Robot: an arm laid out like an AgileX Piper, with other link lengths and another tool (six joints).
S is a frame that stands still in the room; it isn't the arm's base.
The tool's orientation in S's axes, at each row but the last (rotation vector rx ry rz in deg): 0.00 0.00 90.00; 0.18 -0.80 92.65; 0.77 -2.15 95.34; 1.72 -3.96 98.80; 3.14 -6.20 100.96; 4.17 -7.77 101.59; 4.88 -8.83 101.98; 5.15 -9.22 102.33; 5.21 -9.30 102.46
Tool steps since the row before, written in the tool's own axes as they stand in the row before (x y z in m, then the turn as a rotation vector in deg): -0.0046 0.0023 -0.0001 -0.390 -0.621 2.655; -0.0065 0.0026 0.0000 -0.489 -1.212 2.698; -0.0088 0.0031 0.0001 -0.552 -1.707 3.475; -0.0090 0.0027 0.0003 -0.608 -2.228 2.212; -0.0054 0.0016 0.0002 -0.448 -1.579 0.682; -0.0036 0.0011 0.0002 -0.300 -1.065 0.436; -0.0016 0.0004 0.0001 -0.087 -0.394 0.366; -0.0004 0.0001 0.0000 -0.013 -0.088 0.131; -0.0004 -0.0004 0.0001 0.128 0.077 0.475
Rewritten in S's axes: -0.0023 -0.0046 -0.0001 0.621 -0.390 2.655; -0.0023 -0.0066 -0.0001 1.216 -0.462 2.701; -0.0023 -0.0090 -0.0002 1.704 -0.504 3.484; -0.0013 -0.0093 -0.0003 2.252 -0.399 2.236; -0.0005 -0.0056 -0.0004 1.620 -0.208 0.702; -0.0003 -0.0037 -0.0003 1.093 -0.135 0.450; -0.0001 -0.0016 -0.0002 0.394 -0.058 0.372; 0.0000 -0.0004 -0.0001 0.085 -0.014 0.133; 0.0005 -0.0003 0.0001 -0.116 0.031 0.483
